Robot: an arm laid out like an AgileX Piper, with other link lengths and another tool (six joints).
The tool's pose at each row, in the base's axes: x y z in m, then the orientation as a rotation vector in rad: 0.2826 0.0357 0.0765 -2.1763 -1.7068 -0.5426; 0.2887 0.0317 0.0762 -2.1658 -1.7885 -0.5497; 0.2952 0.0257 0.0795 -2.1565 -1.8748 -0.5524; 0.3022 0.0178 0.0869 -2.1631 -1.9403 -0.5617; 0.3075 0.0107 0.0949 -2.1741 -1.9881 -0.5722; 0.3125 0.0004 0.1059 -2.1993 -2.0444 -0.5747; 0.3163 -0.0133 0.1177 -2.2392 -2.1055 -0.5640; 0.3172 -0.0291 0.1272 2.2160 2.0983 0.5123; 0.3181 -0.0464 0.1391 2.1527 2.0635 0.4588; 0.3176 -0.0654 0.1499 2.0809 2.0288 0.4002
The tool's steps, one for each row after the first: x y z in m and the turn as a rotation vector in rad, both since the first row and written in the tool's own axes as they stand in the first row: -0.0022 0.0069 -0.0010 -0.0210 -0.0274 -0.0557; -0.0044 0.0145 -0.0061 -0.0432 -0.0604 -0.1124; -0.0060 0.0231 -0.0157 -0.0736 -0.0901 -0.1516; -0.0071 0.0297 -0.0255 -0.1020 -0.1137 -0.1783; -0.0095 0.0368 -0.0395 -0.1381 -0.1519 -0.2043; -0.0146 0.0435 -0.0560 -0.1785 -0.2051 -0.2265; -0.0233 0.0479 -0.0717 -0.2079 -0.2679 -0.2414; -0.0320 0.0526 -0.0902 -0.2485 -0.3367 -0.2643; -0.0431 0.0563 -0.1086 -0.2900 -0.4124 -0.2923
